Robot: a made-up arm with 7 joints. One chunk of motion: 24 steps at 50 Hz.
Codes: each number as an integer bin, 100 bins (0 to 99) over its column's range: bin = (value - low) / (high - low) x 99, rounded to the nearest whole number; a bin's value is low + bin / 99 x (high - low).
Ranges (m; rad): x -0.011..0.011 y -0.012..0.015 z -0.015..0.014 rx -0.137..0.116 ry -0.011..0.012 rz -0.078..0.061
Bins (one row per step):
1: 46 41 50 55 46 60
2: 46 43 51 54 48 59
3: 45 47 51 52 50 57
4: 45 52 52 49 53 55
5: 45 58 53 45 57 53
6: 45 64 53 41 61 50
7: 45 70 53 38 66 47
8: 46 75 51 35 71 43
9: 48 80 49 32 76 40
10: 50 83 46 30 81 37
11: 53 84 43 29 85 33
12: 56 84 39 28 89 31
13: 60 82 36 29 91 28
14: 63 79 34 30 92 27
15: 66 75 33 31 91 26
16: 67 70 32 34 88 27
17: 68 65 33 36 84 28
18: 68 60 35 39 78 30
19: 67 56 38 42 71 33
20: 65 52 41 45 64 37
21: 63 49 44 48 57 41
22: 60 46 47 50 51 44
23: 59 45 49 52 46 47
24: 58 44 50 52 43 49
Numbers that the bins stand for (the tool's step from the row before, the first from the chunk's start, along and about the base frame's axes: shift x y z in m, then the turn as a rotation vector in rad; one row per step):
1: -0.00078 -0.00082 -0.00035 0.00356 -0.00031 0.00624
2: -0.00078 -0.00027 -0.00006 0.00100 0.00015 0.00484
3: -0.00100 0.00082 -0.00006 -0.00411 0.00062 0.00203
4: -0.00100 0.00218 0.00023 -0.01178 0.00131 -0.00078
5: -0.00100 0.00382 0.00053 -0.02200 0.00224 -0.00359
6: -0.00100 0.00545 0.00053 -0.03222 0.00317 -0.00780
7: -0.00100 0.00709 0.00053 -0.03989 0.00433 -0.01201
8: -0.00078 0.00845 -0.00006 -0.04756 0.00549 -0.01763
9: -0.00033 0.00982 -0.00065 -0.05522 0.00666 -0.02184
10: 0.00011 0.01064 -0.00153 -0.06033 0.00782 -0.02605
11: 0.00078 0.01091 -0.00240 -0.06289 0.00875 -0.03167
12: 0.00144 0.01091 -0.00358 -0.06544 0.00968 -0.03447
13: 0.00233 0.01036 -0.00445 -0.06289 0.01014 -0.03869
14: 0.00300 0.00955 -0.00504 -0.06033 0.01037 -0.04009
15: 0.00367 0.00845 -0.00533 -0.05778 0.01014 -0.04149
16: 0.00389 0.00709 -0.00563 -0.05011 0.00944 -0.04009
17: 0.00411 0.00573 -0.00533 -0.04500 0.00852 -0.03869
18: 0.00411 0.00436 -0.00475 -0.03733 0.00712 -0.03588
19: 0.00389 0.00327 -0.00387 -0.02967 0.00549 -0.03167
20: 0.00344 0.00218 -0.00299 -0.02200 0.00387 -0.02605
21: 0.00300 0.00136 -0.00211 -0.01433 0.00224 -0.02043
22: 0.00233 0.00055 -0.00123 -0.00922 0.00085 -0.01622
23: 0.00211 0.00027 -0.00065 -0.00411 -0.00031 -0.01201
24: 0.00189 0.00000 -0.00035 -0.00411 -0.00101 -0.00920

